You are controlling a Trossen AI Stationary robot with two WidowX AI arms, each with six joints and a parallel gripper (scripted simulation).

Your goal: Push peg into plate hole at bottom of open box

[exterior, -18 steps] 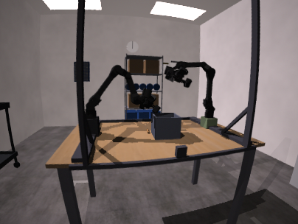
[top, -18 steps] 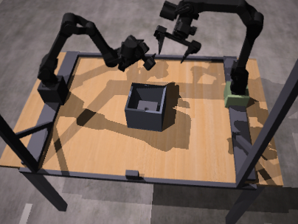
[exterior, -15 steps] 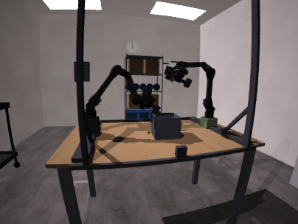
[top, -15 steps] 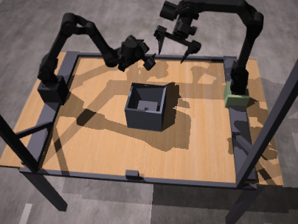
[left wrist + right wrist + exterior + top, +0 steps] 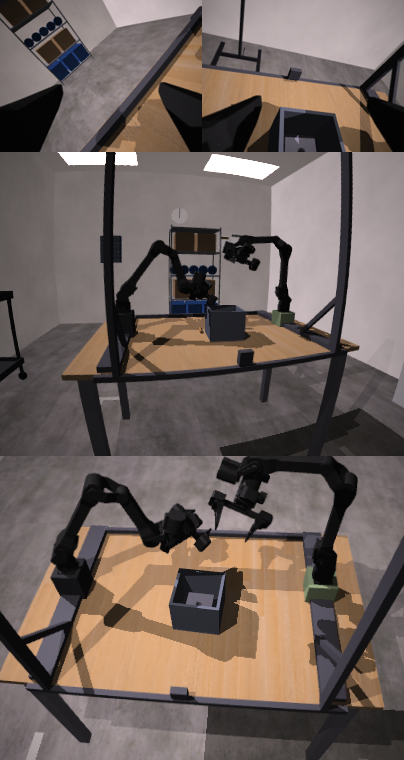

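Now: the wooden peg 190 mm behind my left hand, 70 mm to the left of it and 160 mm below it. Round my left hand: pale plate (290 mm behind, 20 mm to the right, 120 mm below).
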